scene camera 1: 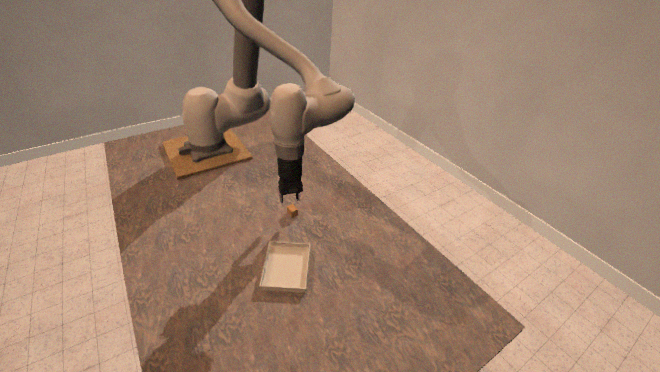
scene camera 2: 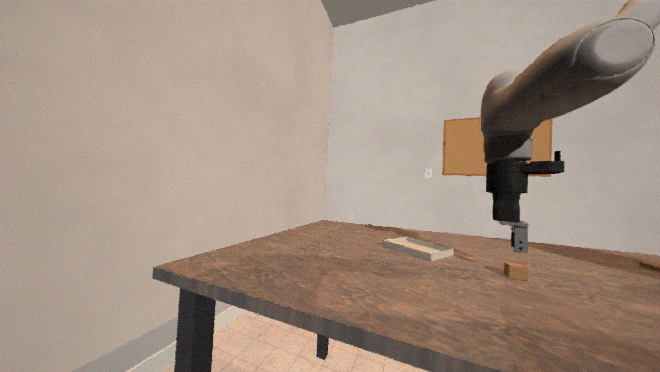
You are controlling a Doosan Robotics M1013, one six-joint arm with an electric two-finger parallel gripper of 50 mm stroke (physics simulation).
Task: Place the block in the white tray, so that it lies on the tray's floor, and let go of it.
Scene:
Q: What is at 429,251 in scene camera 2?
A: A white tray.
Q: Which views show the white tray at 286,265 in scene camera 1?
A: Scene camera 1 and scene camera 2: all of them.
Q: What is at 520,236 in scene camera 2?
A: The gripper.

